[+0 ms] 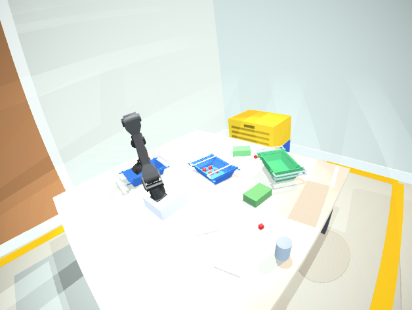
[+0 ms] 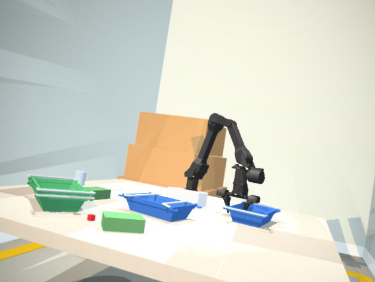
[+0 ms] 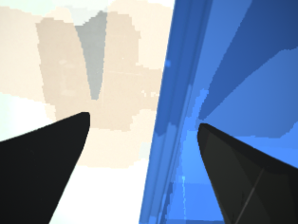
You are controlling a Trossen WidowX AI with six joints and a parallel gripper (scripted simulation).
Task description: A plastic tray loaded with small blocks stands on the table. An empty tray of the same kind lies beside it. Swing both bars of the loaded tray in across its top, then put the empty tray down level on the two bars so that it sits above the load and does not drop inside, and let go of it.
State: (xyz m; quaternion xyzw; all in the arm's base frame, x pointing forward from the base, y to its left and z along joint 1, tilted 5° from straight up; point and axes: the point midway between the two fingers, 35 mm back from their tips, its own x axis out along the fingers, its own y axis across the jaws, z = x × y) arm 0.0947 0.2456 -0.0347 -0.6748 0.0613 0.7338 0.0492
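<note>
Right now my gripper tip is 80 mm to the right of the blue tray, 30 mm below it and 10 mm short of it. Round my gripper tip: pale cylinder 830 mm to the right, 20 mm above, 10 mm behind.
</note>
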